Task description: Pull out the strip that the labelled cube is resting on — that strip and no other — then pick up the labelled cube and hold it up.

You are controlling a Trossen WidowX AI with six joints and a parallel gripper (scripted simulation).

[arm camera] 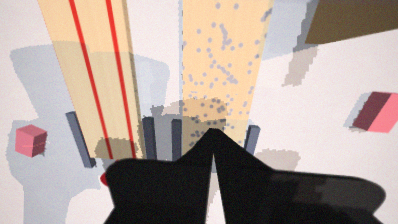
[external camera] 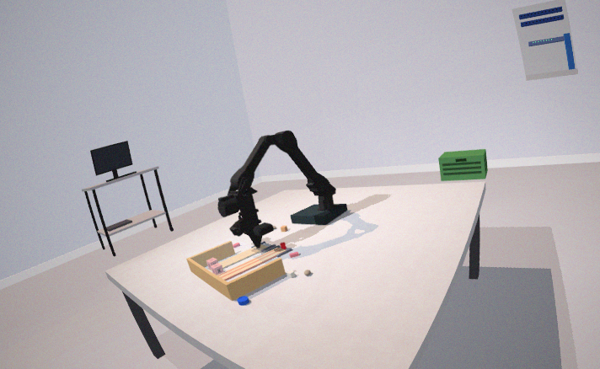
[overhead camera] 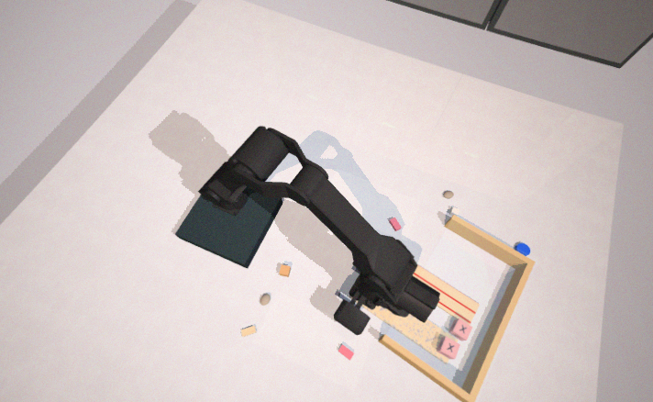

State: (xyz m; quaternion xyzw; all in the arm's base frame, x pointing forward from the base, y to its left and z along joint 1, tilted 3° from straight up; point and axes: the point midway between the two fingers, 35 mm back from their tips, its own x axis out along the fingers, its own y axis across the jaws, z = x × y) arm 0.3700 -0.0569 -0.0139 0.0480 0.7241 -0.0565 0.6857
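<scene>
Now: the orange cube 18 cm behind my gripper tip and 3 cm to the right of it. From my gripper tip the other things lie so: blue disc: 29 cm ahead, 25 cm to the left.
</scene>
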